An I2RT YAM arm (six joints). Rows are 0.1 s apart.
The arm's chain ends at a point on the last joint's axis. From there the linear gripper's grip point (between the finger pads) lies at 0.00 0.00 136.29 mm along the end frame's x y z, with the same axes.
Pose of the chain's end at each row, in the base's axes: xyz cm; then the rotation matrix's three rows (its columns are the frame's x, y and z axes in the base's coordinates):
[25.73 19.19 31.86], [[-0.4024 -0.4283 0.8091], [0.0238 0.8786 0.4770], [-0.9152 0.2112 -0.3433]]
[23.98 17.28 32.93], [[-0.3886 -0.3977 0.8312], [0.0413 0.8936 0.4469], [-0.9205 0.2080 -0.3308]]
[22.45 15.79 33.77], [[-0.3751 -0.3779 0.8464], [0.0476 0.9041 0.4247], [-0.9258 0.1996 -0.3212]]
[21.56 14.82 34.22], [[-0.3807 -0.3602 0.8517], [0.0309 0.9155 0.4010], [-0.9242 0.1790 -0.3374]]
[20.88 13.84 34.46], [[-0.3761 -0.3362 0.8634], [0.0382 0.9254 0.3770], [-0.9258 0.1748 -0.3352]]
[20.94 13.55 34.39], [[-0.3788 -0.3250 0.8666], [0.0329 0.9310 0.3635], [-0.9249 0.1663 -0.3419]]
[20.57 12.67 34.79], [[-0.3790 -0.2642 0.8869], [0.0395 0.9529 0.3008], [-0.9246 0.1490 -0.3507]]
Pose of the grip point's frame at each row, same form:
[36.76 25.69 27.18], [[-0.4024 -0.4283 0.8091], [0.0238 0.8786 0.4770], [-0.9152 0.2112 -0.3433]]
[35.31 23.37 28.42], [[-0.3886 -0.3977 0.8312], [0.0413 0.8936 0.4469], [-0.9205 0.2080 -0.3308]]
[33.99 21.58 29.39], [[-0.3751 -0.3779 0.8464], [0.0476 0.9041 0.4247], [-0.9258 0.1996 -0.3212]]
[33.17 20.29 29.62], [[-0.3807 -0.3602 0.8517], [0.0309 0.9155 0.4010], [-0.9242 0.1790 -0.3374]]
[32.65 18.98 29.89], [[-0.3761 -0.3362 0.8634], [0.0382 0.9254 0.3770], [-0.9258 0.1748 -0.3352]]
[32.75 18.50 29.73], [[-0.3788 -0.3250 0.8666], [0.0329 0.9310 0.3635], [-0.9249 0.1663 -0.3419]]
[32.66 16.77 30.01], [[-0.3790 -0.2642 0.8869], [0.0395 0.9529 0.3008], [-0.9246 0.1490 -0.3507]]

